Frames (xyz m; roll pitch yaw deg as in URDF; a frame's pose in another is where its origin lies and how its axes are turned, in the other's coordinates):
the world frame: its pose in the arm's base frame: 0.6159 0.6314 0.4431 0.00 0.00 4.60
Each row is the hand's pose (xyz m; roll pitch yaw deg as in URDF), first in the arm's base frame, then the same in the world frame.
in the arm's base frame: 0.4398 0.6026 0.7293 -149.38 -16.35 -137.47
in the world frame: -0.1778 -0.0146 0.2862 -149.38 -16.35 -142.07
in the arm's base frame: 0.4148 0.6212 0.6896 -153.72 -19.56 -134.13
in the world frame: -0.2013 0.0060 0.2465 -153.72 -19.56 -138.73
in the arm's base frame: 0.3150 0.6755 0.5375 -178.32 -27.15 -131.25
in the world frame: -0.2964 0.0681 0.0944 -178.32 -27.15 -135.85
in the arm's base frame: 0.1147 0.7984 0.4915 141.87 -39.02 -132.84
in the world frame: -0.4862 0.2067 0.0484 141.87 -39.02 -137.44
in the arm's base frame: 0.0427 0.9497 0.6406 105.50 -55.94 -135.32
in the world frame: -0.5458 0.3632 0.1975 105.50 -55.94 -139.92
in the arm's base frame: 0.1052 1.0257 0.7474 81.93 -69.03 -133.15
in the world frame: -0.4774 0.4340 0.3043 81.93 -69.03 -137.75
